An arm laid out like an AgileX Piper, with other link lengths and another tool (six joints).
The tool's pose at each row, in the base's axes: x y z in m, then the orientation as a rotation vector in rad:
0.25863, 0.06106, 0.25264, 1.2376, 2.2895, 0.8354
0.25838, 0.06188, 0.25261, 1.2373, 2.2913, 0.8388
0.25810, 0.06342, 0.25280, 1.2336, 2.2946, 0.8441
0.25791, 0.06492, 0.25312, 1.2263, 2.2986, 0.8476
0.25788, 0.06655, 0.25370, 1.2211, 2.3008, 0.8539
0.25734, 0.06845, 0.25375, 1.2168, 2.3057, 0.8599
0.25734, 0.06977, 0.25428, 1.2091, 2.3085, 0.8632
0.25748, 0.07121, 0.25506, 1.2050, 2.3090, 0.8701
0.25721, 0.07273, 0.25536, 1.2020, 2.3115, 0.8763
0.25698, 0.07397, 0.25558, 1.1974, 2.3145, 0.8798
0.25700, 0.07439, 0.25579, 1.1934, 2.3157, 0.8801
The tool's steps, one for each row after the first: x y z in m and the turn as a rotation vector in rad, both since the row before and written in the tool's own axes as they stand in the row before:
0.00083, 0.00018, 0.00013, -0.0007, 0.0031, 0.0004
0.00144, 0.00062, 0.00018, -0.0019, 0.0049, -0.0017
0.00135, 0.00074, 0.00013, -0.0018, 0.0041, -0.0047
0.00135, 0.00108, 0.00008, -0.0034, 0.0045, -0.0025
0.00188, 0.00053, 0.00027, -0.0015, 0.0064, -0.0021
0.00107, 0.00093, 0.00005, -0.0024, 0.0031, -0.0049
0.00108, 0.00124, 0.00000, -0.0042, 0.0037, -0.0014
0.00140, 0.00071, 0.00014, -0.0025, 0.0049, -0.0009
0.00114, 0.00056, 0.00014, -0.0014, 0.0037, -0.0027
0.00033, 0.00034, 0.00001, -0.0007, 0.0007, -0.0029

